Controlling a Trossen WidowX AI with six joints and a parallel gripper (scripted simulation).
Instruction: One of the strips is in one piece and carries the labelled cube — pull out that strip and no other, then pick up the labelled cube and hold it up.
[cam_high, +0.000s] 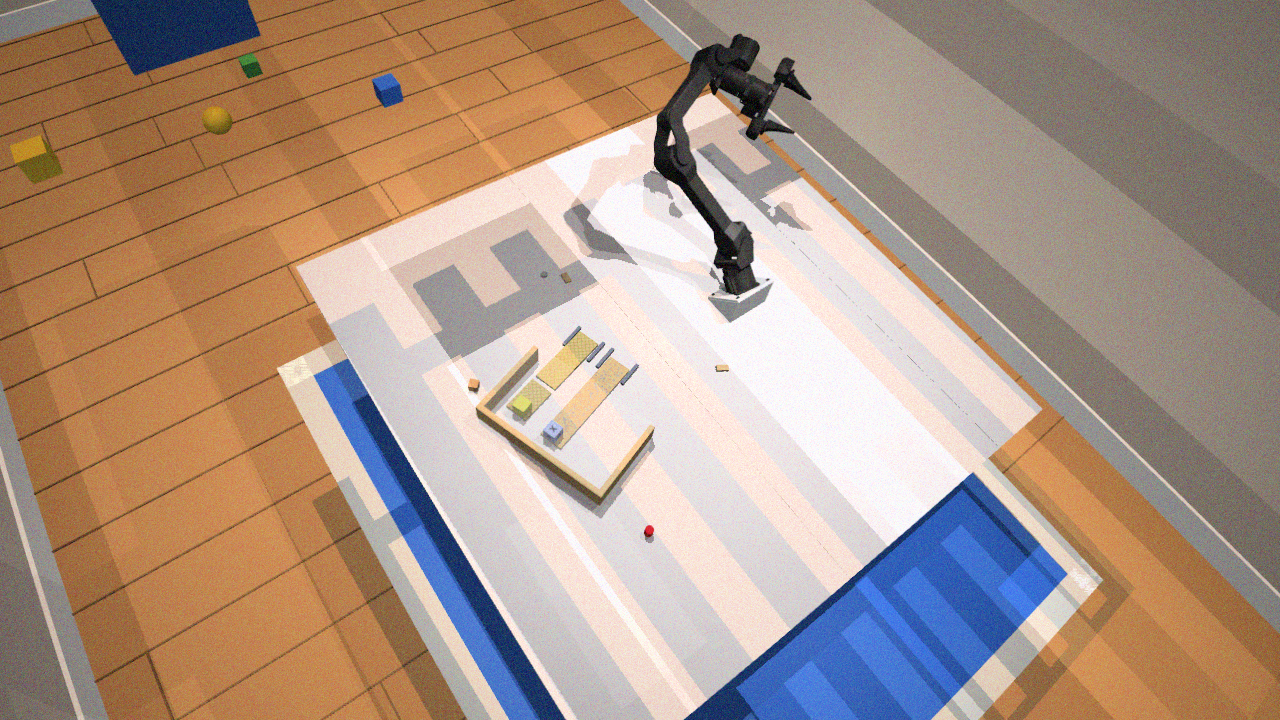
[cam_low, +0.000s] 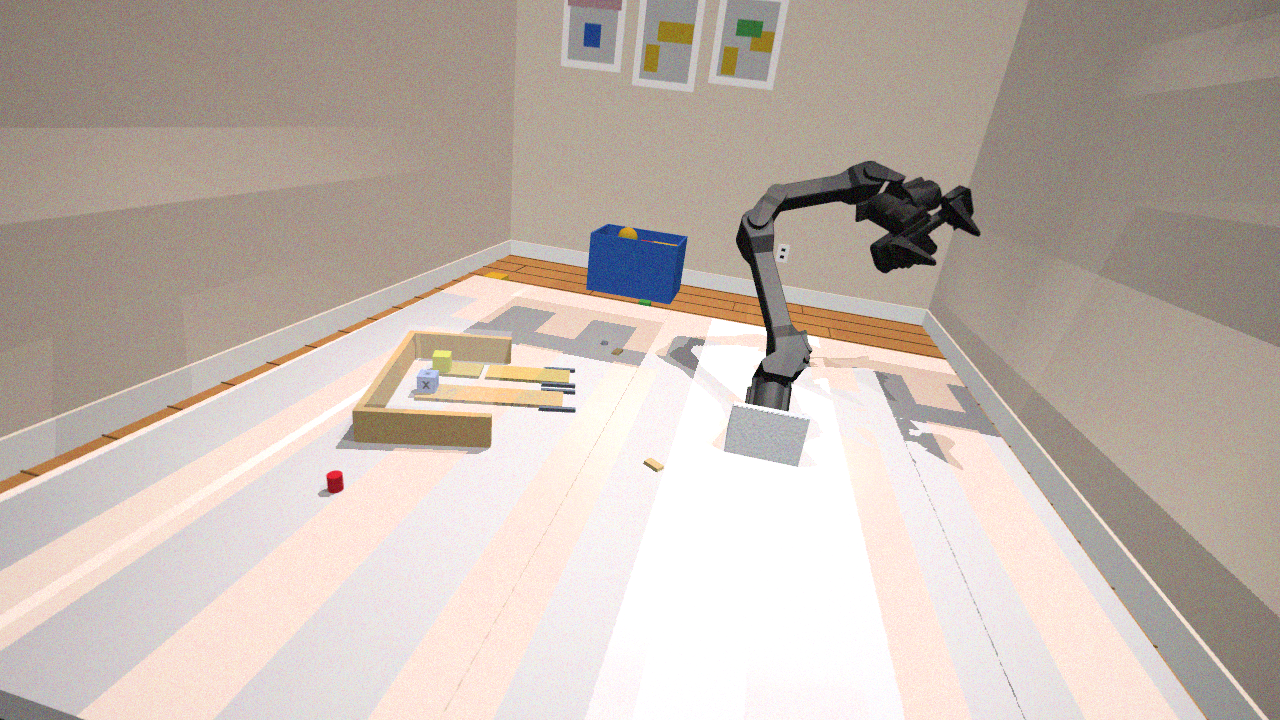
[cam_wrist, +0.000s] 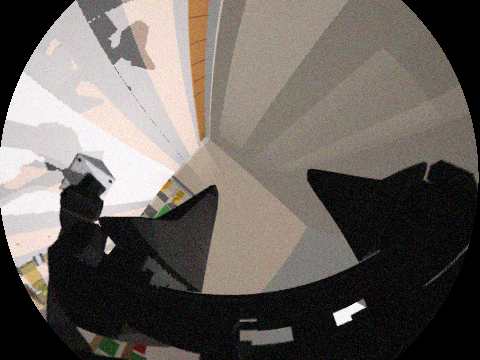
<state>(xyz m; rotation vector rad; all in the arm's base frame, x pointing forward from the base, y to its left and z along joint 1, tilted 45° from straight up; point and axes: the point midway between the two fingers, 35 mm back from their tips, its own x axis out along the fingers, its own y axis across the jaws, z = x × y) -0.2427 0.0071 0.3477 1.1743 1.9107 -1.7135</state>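
The strip lies 67 cm ahead of my gripper tip, 34 cm below it and 19 cm to the left of it. Round my gripper tip: red cylinder 70 cm ahead, 62 cm to the left, 33 cm below.
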